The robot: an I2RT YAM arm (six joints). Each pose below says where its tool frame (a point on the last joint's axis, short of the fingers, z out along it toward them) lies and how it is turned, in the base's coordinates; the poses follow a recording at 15 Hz.
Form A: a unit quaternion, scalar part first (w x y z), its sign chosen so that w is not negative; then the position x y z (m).
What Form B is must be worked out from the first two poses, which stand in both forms.
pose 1, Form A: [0.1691 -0.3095 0.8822 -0.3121 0.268 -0.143 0.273]
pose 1, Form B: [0.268 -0.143 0.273 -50.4 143.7 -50.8]
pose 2, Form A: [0.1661 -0.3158 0.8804 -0.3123 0.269 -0.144 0.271]
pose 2, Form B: [0.269 -0.144 0.271 -51.5 143.6 -51.0]
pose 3, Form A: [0.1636 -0.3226 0.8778 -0.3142 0.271 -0.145 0.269]
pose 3, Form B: [0.271 -0.145 0.269 -52.7 143.4 -51.3]
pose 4, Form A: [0.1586 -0.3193 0.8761 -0.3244 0.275 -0.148 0.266]
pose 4, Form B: [0.275 -0.148 0.266 -52.3 143.5 -53.1]
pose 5, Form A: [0.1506 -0.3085 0.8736 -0.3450 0.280 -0.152 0.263]
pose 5, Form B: [0.280 -0.152 0.263 -50.8 143.8 -56.8]
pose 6, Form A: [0.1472 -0.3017 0.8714 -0.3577 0.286 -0.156 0.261]
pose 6, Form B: [0.286 -0.156 0.261 -49.7 143.7 -59.0]
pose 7, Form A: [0.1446 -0.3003 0.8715 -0.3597 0.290 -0.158 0.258]
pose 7, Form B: [0.290 -0.158 0.258 -49.6 143.9 -59.4]
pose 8, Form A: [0.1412 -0.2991 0.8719 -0.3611 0.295 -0.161 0.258]
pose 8, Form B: [0.295 -0.161 0.258 -49.5 144.2 -59.7]
